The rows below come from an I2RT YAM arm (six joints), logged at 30 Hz.
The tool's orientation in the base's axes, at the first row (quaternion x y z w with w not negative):
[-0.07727, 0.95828, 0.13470, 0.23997]
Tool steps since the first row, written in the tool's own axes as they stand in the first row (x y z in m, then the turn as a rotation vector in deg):
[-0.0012, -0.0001, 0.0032, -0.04, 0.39, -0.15]
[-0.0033, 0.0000, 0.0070, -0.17, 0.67, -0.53]
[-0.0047, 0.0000, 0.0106, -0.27, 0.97, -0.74]
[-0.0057, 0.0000, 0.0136, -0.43, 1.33, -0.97]
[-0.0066, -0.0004, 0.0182, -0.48, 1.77, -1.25]
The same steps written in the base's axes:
[0.0025, 0.0009, -0.0022, -0.11, 0.33, 0.23]
[0.0060, 0.0023, -0.0044, -0.23, 0.50, 0.68]
[0.0088, 0.0035, -0.0067, -0.30, 0.73, 0.97]
[0.0109, 0.0045, -0.0088, -0.33, 1.02, 1.32]
[0.0138, 0.0055, -0.0124, -0.51, 1.36, 1.68]

